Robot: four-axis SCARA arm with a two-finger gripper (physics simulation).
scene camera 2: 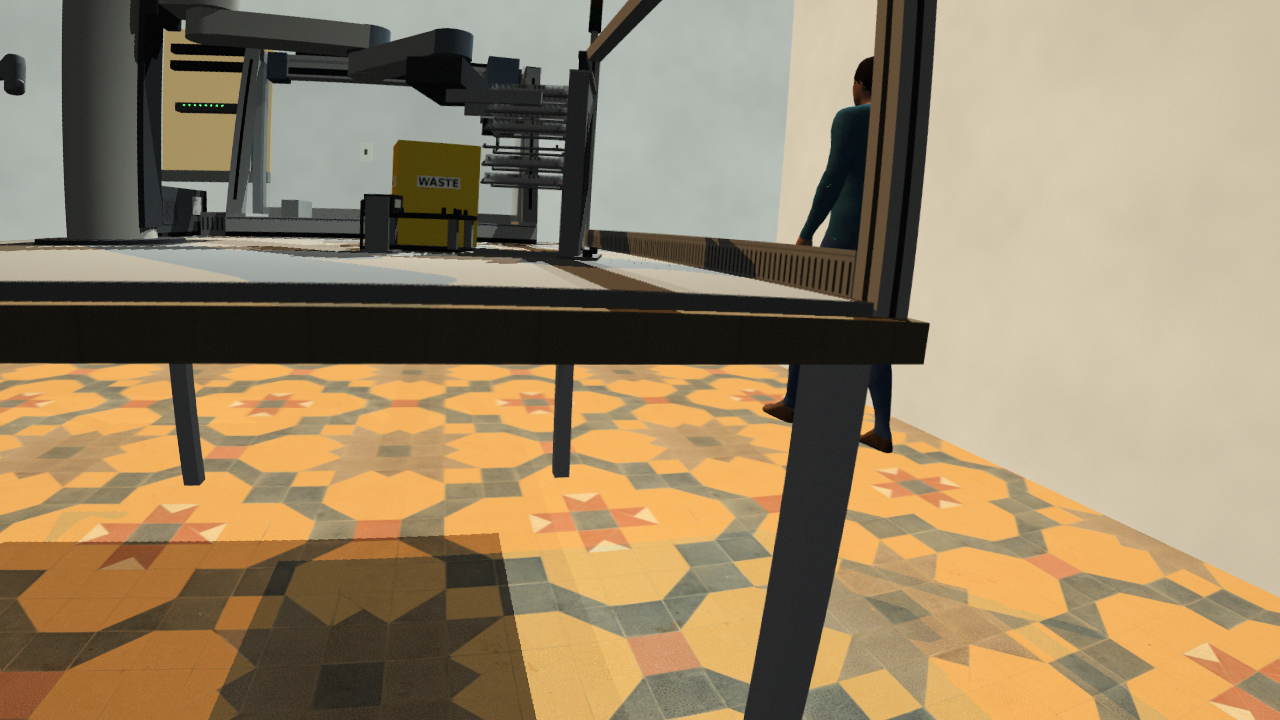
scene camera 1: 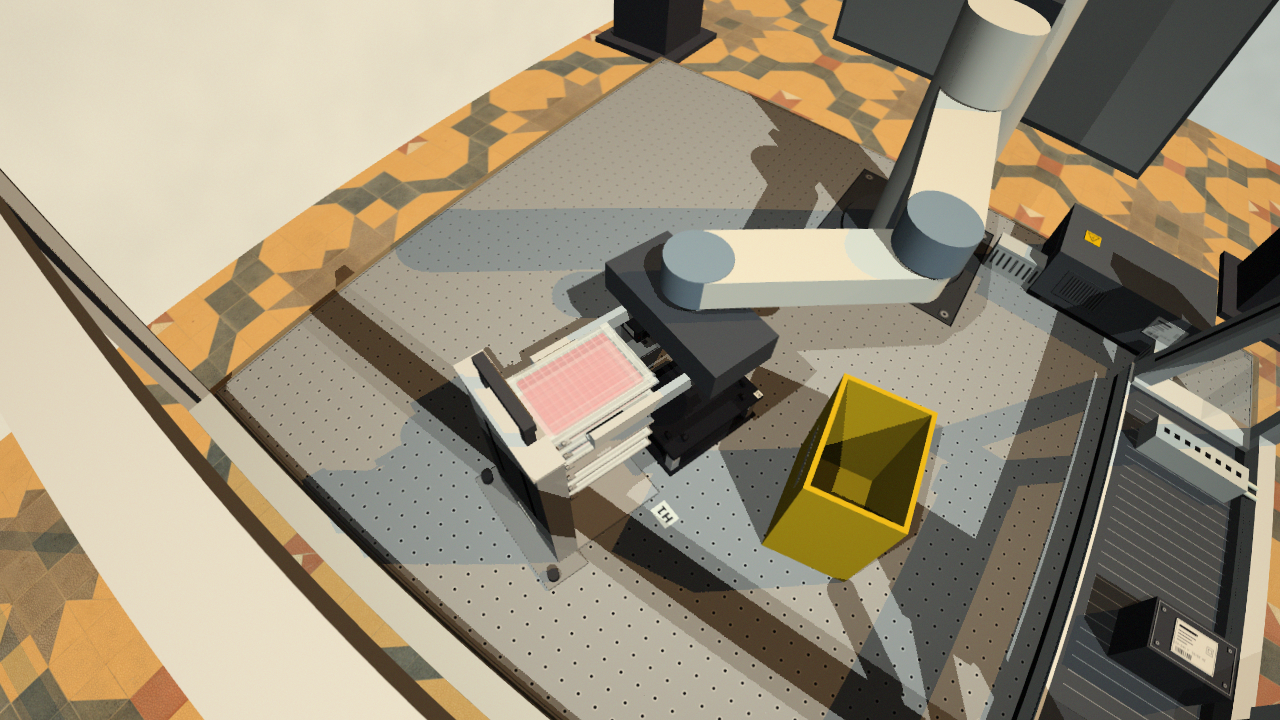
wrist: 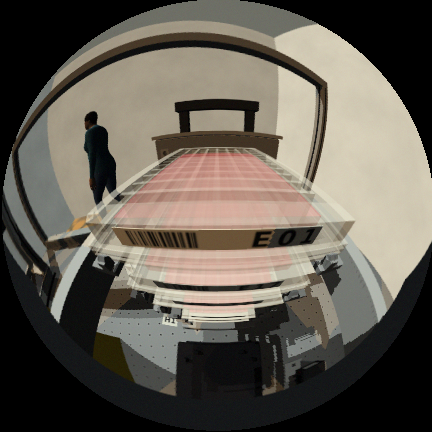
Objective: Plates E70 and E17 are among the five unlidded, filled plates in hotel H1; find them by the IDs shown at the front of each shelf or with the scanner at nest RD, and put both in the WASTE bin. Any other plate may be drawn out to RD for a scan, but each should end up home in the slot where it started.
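Frame: origin at the arm's base, x ahead, y left, z up, level; millimetres.
Seen in the pictures: gripper, fingertip midpoint: (scene camera 2: 546, 105) (scene camera 1: 561, 401) (wrist: 217, 180).
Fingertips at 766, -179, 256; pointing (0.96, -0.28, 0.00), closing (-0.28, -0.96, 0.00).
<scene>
A point is followed by its place in that frame, as x, y, z.
Plate E01 (scene camera 1: 586, 377) @(738, -168, 278) (wrist: 217, 237), pinkish red, lies in the top slot of hotel H1 (scene camera 1: 541, 456) @(837, -139, 299) (scene camera 2: 575, 170) @(805, -262, 147), its label readable in the wrist view. Plate E17 (wrist: 190, 270) @(693, -146, 253) lies directly under it, its label hidden. My gripper (scene camera 1: 562, 399) @(766, -179, 256) (scene camera 2: 516, 100) reaches into the hotel below E01, one finger along each side, and is shut on plate E17; the fingertips are partly hidden. Other plates (scene camera 2: 523, 162) @(731, -213, 158) are stacked lower; E70 cannot be made out. The yellow WASTE bin (scene camera 1: 836, 532) @(666, 125, 146) (scene camera 2: 438, 162) @(595, 52, 175) (wrist: 111, 352) @(638, 59, 53) stands beside the hotel. Black nest RD (scene camera 1: 702, 434) @(617, -77, 73) (wrist: 217, 370) @(610, -131, 73) is below the gripper body.
The hotel's dark top handle (scene camera 1: 503, 395) @(824, -189, 336) (wrist: 216, 105) @(815, -192, 327) rises behind E01. A small black device (wrist: 310, 372) stands beside the nest. The H1 tag (scene camera 1: 663, 513) @(718, -64, 13) is on the perforated table. A dark controller box (scene camera 1: 1123, 277) @(-58, 370, 128) stands near the arm base. A person (scene camera 2: 848, 174) (wrist: 98, 155) stands beyond the frame.
</scene>
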